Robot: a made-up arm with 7 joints.
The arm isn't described. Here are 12 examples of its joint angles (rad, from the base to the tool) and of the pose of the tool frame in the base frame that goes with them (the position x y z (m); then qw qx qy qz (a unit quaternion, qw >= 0)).
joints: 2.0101 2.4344 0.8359 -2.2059 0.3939 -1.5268 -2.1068
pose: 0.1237 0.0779 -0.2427 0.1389 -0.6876 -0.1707 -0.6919
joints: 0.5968 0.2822 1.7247 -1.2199 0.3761 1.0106 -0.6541
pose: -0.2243 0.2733 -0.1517 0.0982 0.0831 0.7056 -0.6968
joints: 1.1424 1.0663 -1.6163 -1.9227 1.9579 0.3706 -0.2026
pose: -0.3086 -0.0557 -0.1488 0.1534 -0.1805 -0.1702 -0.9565
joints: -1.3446 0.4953 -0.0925 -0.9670 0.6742 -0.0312 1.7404
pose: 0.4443 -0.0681 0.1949 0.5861 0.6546 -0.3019 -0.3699
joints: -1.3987 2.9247 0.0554 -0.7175 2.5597 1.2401 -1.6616
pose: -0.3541 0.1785 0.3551 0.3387 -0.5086 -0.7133 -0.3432
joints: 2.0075 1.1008 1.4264 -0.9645 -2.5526 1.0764 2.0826
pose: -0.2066 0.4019 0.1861 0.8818 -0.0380 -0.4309 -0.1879
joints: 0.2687 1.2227 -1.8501 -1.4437 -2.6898 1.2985 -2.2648
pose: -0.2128 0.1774 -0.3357 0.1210 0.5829 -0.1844 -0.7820
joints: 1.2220 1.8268 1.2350 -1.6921 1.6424 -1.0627 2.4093
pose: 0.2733 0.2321 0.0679 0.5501 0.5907 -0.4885 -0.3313
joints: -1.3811 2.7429 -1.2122 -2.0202 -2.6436 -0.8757 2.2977
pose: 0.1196 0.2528 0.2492 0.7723 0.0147 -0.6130 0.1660
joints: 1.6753 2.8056 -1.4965 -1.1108 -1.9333 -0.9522 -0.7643
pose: 0.0619 0.4580 0.1301 0.4395 0.0248 -0.8772 -0.1919
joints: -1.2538 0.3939 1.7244 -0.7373 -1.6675 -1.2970 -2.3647
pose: 0.4017 0.2283 -0.0157 0.6193 0.2816 -0.6430 -0.3518
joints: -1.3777 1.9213 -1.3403 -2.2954 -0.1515 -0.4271 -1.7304
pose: 0.2748 0.0306 0.1163 0.4583 0.0947 -0.0953 -0.8786
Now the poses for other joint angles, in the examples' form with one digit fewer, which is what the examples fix.
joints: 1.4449 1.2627 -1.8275 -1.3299 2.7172 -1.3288 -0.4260
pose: -0.473 0.043 0.067 0.482 0.146 -0.579 0.641
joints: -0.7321 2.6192 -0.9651 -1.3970 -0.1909 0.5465 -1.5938
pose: 0.184 0.286 0.279 0.793 0.605 -0.047 0.053
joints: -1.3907 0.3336 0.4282 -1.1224 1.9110 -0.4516 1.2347
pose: 0.409 -0.009 0.258 0.754 0.130 -0.630 -0.132
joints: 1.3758 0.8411 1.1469 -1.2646 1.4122 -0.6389 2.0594
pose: -0.135 0.393 -0.022 0.724 0.644 0.223 0.111
